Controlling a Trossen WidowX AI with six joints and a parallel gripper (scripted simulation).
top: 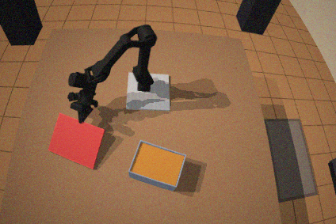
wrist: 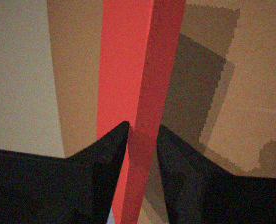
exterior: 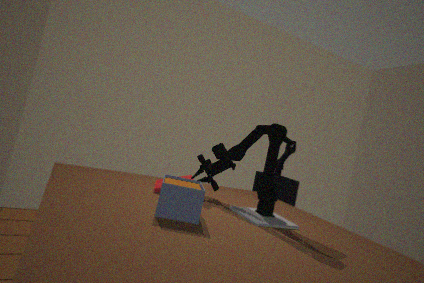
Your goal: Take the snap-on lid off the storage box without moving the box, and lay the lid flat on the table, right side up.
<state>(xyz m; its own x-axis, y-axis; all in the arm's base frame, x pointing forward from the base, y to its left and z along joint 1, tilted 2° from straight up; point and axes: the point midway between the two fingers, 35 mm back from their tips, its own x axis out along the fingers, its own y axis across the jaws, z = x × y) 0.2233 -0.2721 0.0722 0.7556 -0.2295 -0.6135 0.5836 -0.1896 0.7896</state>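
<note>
Now: the lid 8 cm ahead of my gripper tip, 2 cm to the right of it and 2 cm below it. Also, from my gripper tip: storage box: 34 cm to the left, 18 cm ahead, 1 cm below.
</note>
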